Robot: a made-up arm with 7 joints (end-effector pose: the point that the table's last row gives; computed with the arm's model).
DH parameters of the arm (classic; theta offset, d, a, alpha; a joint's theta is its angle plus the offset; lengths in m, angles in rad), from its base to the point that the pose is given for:
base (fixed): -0.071 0 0 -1.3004
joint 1: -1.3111 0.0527 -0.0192 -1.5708
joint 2: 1.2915 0 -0.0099 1.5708
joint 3: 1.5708 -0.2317 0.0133 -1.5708
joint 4: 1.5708 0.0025 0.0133 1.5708
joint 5: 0 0.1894 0 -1.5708
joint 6: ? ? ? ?
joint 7: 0 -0.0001 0 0
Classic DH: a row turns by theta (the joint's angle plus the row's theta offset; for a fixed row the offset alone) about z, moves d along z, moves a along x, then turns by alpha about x.
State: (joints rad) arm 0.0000 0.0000 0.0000 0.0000 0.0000 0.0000 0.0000
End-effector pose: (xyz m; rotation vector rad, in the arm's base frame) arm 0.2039 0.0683 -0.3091 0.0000 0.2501 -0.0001
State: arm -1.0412 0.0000 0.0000 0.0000 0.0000 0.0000 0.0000
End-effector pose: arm 0.3750 -0.0321 0.0086 -0.0352 -0.7525 -0.2797
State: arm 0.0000 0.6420 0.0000 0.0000 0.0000 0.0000 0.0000
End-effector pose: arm 0.2178 0.2126 -0.2546 0.6386 0.2413 -0.0804
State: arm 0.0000 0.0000 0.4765 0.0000 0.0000 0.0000 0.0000
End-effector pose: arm 0.1732 0.1937 -0.3012 0.0596 0.2453 0.4738
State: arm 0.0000 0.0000 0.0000 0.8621 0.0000 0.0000 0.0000
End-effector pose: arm 0.0580 0.0683 -0.4713 0.0001 1.1122 -0.0001
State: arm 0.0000 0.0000 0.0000 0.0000 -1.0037 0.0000 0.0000
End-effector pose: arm 0.2039 0.0682 -0.3090 -0.9983 0.2287 0.1253
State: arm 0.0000 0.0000 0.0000 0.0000 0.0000 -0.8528 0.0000
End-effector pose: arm 0.1936 0.0683 -0.2510 0.0000 -0.6027 -0.0001
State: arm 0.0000 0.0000 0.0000 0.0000 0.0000 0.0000 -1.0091
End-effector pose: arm 0.2039 0.0683 -0.3091 -0.1261 0.2284 -1.0038
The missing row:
joint 6: -1.5708 0 0.0713 1.5708
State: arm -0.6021 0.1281 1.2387 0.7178 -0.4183 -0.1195 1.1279
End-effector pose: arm 0.2304 0.2809 -0.3389 -0.8100 0.4905 2.1380
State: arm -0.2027 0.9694 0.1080 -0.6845 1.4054 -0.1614 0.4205
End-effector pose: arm 0.2267 0.1204 -0.0396 2.0651 -1.4066 0.2266
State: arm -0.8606 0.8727 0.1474 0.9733 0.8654 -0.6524 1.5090
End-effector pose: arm 0.3704 0.3150 -0.1254 1.0778 -1.1394 1.1227
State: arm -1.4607 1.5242 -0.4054 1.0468 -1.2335 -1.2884 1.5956
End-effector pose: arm 0.2004 0.3940 0.2022 -1.1737 -1.8243 1.6942
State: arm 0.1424 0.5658 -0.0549 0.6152 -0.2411 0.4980 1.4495
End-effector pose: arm 0.0323 0.2795 -0.4002 1.3593 0.9825 1.4010
